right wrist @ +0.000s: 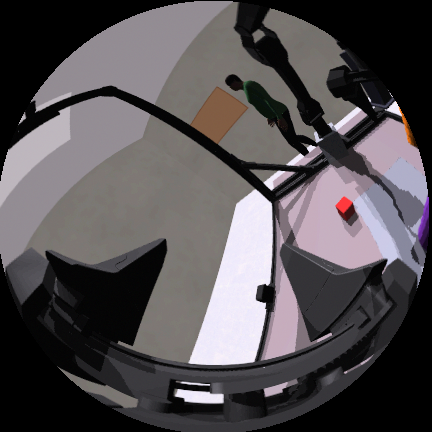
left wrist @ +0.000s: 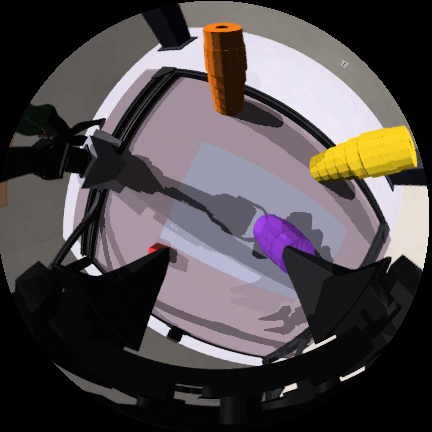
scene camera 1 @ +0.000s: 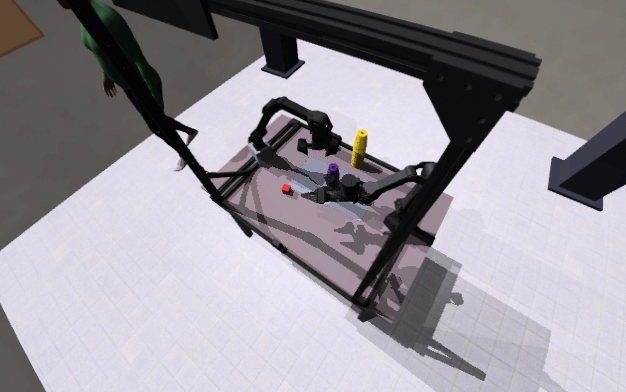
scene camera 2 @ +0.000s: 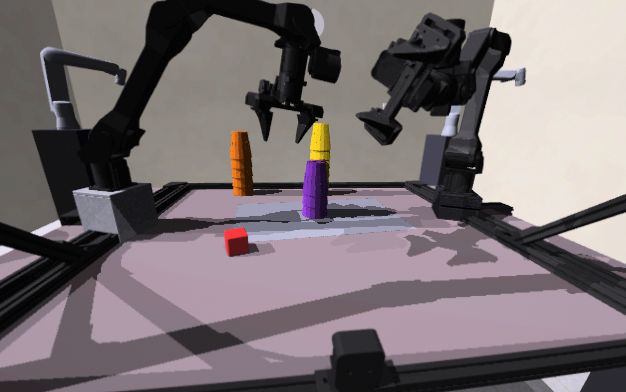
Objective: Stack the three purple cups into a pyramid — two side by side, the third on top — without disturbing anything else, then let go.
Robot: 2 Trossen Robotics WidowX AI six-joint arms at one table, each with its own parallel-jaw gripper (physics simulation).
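Seen in the pictures: left gripper, fingertip midpoint: (left wrist: pixel 227 253) (scene camera 1: pixel 316 155) (scene camera 2: pixel 281 142); right gripper, fingertip midpoint: (right wrist: pixel 225 247) (scene camera 1: pixel 303 194) (scene camera 2: pixel 372 87); left arm's base, origin of the base link: (right wrist: pixel 324 131) (left wrist: pixel 83 160) (scene camera 1: pixel 259 145) (scene camera 2: pixel 114 186); right arm's base, origin of the base link: (scene camera 1: pixel 400 218) (scene camera 2: pixel 457 191).
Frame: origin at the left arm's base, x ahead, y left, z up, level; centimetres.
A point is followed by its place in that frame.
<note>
The purple cups (scene camera 1: pixel 333 170) @[x 43.0, y 21.1, z 4.5 cm] (scene camera 2: pixel 315 190) @[x 41.9, y 19.0, z -2.6 cm] (left wrist: pixel 280 235) @[x 38.5, y 22.4, z 1.8 cm] (right wrist: pixel 424 230) stand nested in one upright stack on the blue-grey mat (scene camera 1: pixel 311 166) @[x 24.0, y 19.8, z -10.6 cm] (scene camera 2: pixel 260 233) @[x 31.5, y 6.9, z -10.6 cm] (left wrist: pixel 202 162) @[x 20.7, y 20.3, z -10.6 cm]. How many cups are in it cannot be told. My left gripper (scene camera 1: pixel 318 149) @[x 33.4, y 17.4, z 9.7 cm] (scene camera 2: pixel 282 141) @[x 33.4, y 17.4, z 9.7 cm] (left wrist: pixel 227 253) @[x 33.4, y 17.4, z 9.7 cm] is open and empty, pointing down, higher than the purple stack and to its left in scene camera 2. In the left wrist view its right finger covers part of the stack. My right gripper (scene camera 2: pixel 371 85) @[x 54.1, y -3.6, z 19.6 cm] (right wrist: pixel 225 247) @[x 54.1, y -3.6, z 19.6 cm] is open and empty, raised and turned sideways, up and right of the stack in scene camera 2.
A yellow cup stack (scene camera 1: pixel 359 150) (scene camera 2: pixel 320 136) @[x 38.9, y 39.7, z 10.0 cm] (left wrist: pixel 370 152) @[x 37.1, y 39.7, z 7.6 cm] stands behind the purple one. An orange stack (scene camera 2: pixel 241 165) (left wrist: pixel 225 70) stands at the back left in scene camera 2. A red cube (scene camera 1: pixel 286 189) @[x 31.5, y -1.8, z -6.6 cm] (scene camera 2: pixel 236 242) @[x 31.1, y -3.0, z -7.8 cm] (right wrist: pixel 345 208) @[x 31.9, y -0.8, z -6.6 cm] lies in front of the mat. Dark rails edge the table.
</note>
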